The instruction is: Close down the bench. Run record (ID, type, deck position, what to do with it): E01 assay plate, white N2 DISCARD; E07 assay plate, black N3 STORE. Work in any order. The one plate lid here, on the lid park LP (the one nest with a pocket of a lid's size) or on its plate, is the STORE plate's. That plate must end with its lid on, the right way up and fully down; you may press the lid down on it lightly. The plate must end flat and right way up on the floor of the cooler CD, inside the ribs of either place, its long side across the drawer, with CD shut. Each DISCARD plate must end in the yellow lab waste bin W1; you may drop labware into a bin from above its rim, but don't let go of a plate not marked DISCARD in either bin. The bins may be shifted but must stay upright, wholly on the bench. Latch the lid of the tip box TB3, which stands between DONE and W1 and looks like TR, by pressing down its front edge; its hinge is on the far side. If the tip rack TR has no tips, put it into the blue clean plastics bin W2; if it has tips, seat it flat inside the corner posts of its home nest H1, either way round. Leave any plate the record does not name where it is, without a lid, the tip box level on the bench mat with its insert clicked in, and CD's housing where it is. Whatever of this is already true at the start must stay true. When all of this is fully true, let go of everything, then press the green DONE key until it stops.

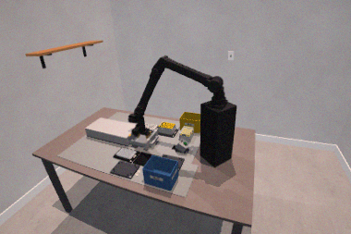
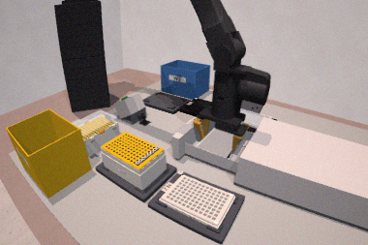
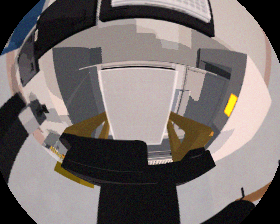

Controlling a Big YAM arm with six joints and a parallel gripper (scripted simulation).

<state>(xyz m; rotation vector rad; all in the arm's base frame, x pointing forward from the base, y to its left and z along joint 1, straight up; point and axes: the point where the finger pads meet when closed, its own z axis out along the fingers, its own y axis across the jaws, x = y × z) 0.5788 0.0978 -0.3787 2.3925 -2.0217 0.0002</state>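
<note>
The black plate lies right at my hand. The rest, counted from my hand: cooler drawer 30 mm ahead, 10 mm to the left; plate lid 10 mm above; tip rack TR 210 mm to the right, 100 mm behind, 30 mm above.
</note>
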